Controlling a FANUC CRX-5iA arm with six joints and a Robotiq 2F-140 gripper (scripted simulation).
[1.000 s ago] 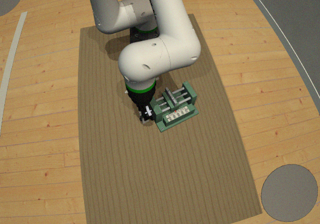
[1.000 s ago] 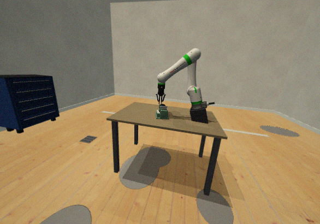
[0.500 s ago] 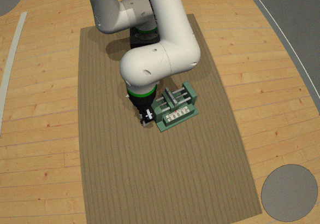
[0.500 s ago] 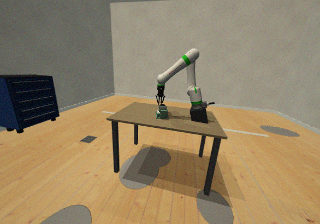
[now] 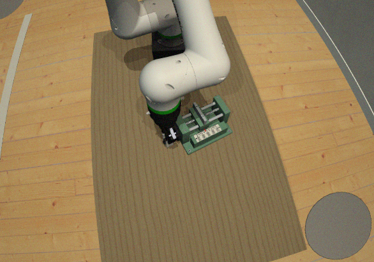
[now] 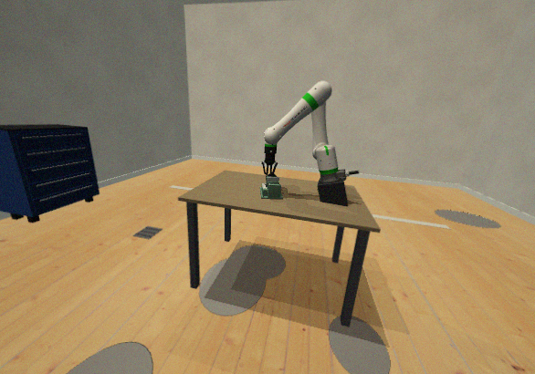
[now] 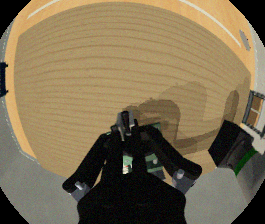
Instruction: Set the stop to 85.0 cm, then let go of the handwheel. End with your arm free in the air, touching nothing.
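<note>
The stop block lies 120 mm to the left of my hand, 70 mm behind it and 20 mm above it.
</note>
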